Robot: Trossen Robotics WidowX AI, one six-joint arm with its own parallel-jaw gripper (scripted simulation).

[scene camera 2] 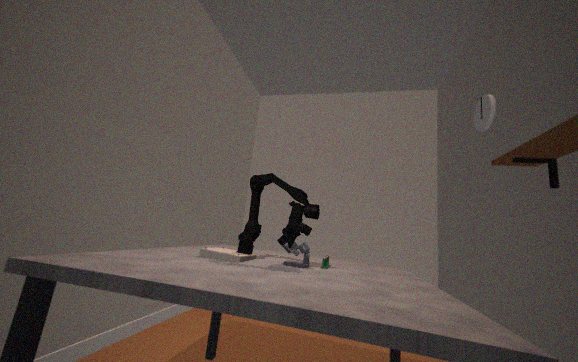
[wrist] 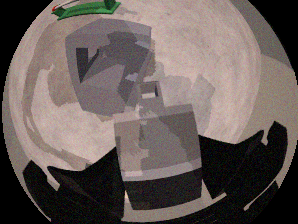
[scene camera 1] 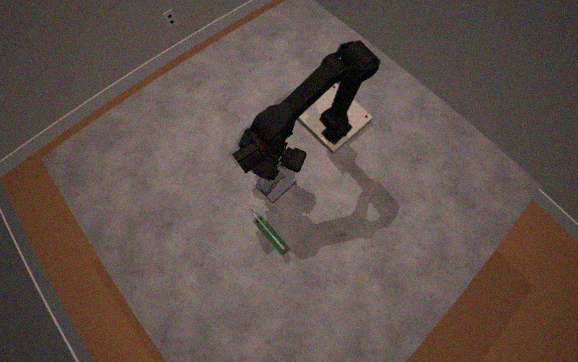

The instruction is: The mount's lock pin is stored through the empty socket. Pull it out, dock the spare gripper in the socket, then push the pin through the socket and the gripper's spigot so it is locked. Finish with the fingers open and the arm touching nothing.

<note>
My gripper (scene camera 1: 272, 156) carries a spare gripper (wrist: 160, 161). I also see a grey mount (wrist: 105, 76).
My gripper is seen too in the wrist view (wrist: 155, 140).
</note>
